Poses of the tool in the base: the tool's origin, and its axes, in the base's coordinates. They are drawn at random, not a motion.
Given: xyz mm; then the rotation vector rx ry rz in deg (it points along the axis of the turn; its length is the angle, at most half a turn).
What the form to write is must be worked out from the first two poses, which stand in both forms.
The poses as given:
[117 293 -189 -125.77 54.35 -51.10]
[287 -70 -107 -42.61 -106.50 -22.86]
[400 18 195 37.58 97.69 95.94]
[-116 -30 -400 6.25 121.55 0.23]
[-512 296 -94 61.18 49.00 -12.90]
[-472 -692 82 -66.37 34.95 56.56]
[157 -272 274 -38.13 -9.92 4.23]
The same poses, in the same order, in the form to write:
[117 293 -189 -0.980 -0.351 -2.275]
[287 -70 -107 2.273 -1.156 -2.977]
[400 18 195 2.300 0.104 1.542]
[-116 -30 -400 2.990 1.015 3.053]
[-512 296 -94 0.330 0.787 1.276]
[-472 -692 82 0.603 0.972 -0.970]
[157 -272 274 0.125 -0.136 -0.676]

